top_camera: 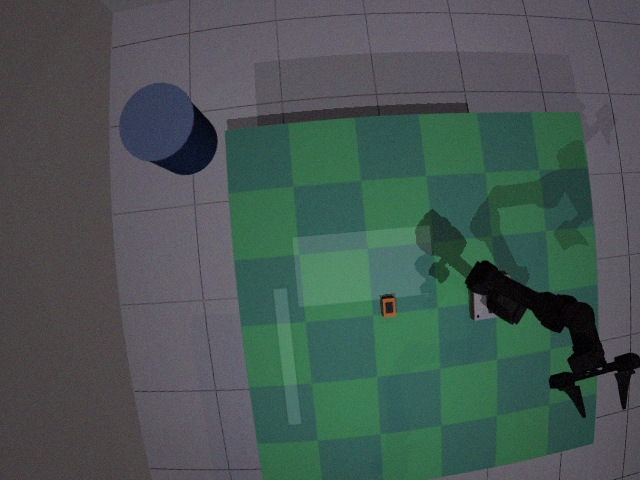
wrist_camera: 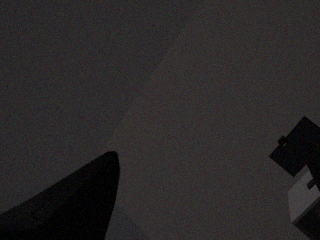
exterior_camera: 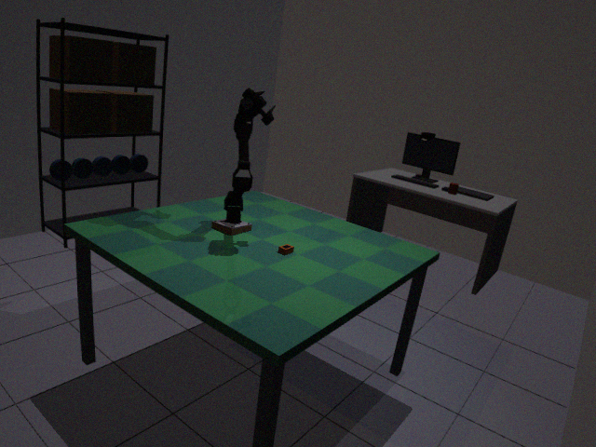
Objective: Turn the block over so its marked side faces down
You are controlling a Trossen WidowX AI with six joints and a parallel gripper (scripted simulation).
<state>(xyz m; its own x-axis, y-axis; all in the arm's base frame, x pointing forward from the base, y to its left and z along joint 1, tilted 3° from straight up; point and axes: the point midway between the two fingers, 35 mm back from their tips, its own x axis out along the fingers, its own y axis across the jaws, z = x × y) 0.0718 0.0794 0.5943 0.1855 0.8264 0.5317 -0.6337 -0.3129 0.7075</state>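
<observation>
The block lies 31 cm ahead of my gripper tip, 20 cm to the right of it and 62 cm below it.
</observation>
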